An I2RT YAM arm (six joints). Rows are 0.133 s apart.
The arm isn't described. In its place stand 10 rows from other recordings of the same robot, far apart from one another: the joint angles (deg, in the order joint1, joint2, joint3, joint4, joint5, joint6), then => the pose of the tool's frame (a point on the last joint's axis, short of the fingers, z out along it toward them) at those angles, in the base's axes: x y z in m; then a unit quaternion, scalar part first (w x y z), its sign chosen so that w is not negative.
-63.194, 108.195, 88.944, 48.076, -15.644, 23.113 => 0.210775, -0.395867, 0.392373, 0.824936, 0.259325, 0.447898, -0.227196
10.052, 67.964, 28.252, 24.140, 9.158, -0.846 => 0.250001, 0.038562, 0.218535, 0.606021, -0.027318, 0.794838, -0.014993
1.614, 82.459, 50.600, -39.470, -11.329, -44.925 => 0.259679, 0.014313, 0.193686, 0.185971, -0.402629, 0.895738, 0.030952
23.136, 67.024, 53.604, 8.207, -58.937, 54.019 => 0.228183, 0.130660, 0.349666, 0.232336, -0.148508, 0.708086, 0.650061
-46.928, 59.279, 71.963, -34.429, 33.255, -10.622 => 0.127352, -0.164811, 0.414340, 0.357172, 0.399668, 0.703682, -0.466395
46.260, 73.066, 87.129, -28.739, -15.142, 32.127 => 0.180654, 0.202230, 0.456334, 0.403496, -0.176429, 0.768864, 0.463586
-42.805, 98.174, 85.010, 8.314, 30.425, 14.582 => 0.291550, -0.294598, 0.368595, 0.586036, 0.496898, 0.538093, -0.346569
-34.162, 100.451, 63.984, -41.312, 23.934, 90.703 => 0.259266, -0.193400, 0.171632, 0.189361, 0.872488, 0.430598, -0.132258
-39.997, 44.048, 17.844, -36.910, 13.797, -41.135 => 0.090809, -0.087272, 0.145864, 0.099354, 0.018333, 0.965790, -0.238835
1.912, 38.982, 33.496, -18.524, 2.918, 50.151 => 0.164437, 0.003676, 0.271303, 0.498535, 0.355279, 0.759580, 0.219725
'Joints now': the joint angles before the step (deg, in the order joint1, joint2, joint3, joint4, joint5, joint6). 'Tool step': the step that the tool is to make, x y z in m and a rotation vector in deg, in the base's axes. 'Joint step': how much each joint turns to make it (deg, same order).
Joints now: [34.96, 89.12, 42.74, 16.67, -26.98, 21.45]
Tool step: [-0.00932, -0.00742, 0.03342, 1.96, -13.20, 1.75]
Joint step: [-0.04, -6.80, -1.29, 3.38, 0.92, -6.86]
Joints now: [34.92, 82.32, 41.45, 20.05, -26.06, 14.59]
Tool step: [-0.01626, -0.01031, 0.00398, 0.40, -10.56, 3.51]
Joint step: [0.00, -4.59, -5.18, 6.19, -1.57, -7.30]
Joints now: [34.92, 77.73, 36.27, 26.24, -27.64, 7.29]
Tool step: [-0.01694, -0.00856, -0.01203, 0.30, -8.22, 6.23]
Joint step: [-0.01, -2.07, -6.40, 7.89, -5.03, -6.69]
